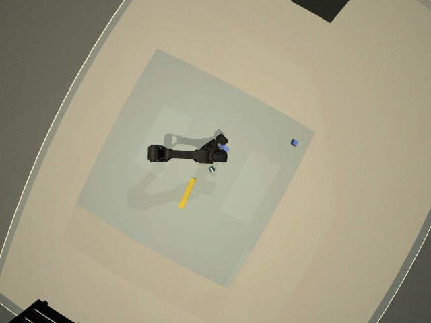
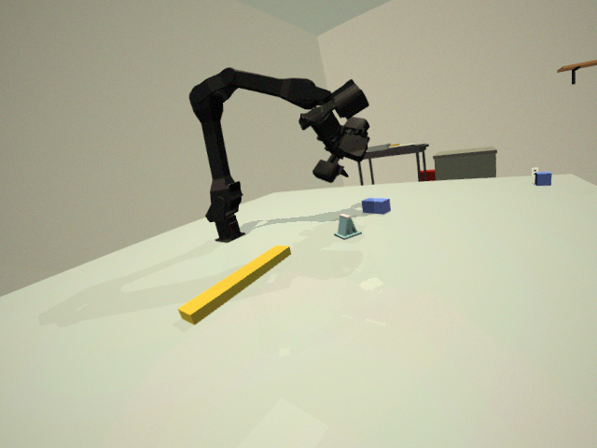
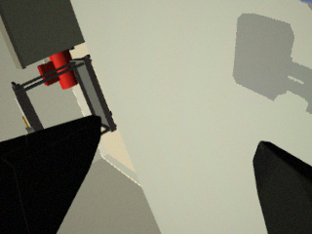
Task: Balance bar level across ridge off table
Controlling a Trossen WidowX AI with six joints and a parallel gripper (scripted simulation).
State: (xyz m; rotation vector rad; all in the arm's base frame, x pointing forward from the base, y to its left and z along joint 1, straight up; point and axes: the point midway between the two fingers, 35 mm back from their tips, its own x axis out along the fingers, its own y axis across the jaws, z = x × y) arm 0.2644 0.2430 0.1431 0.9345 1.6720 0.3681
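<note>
Right now the yellow bar is 420 mm to the right of my gripper tip, 110 mm below it and 10 mm behind it. From my gripper tip the other things lie so: small blue cube: 480 mm ahead, 230 mm to the left, 100 mm below.
</note>
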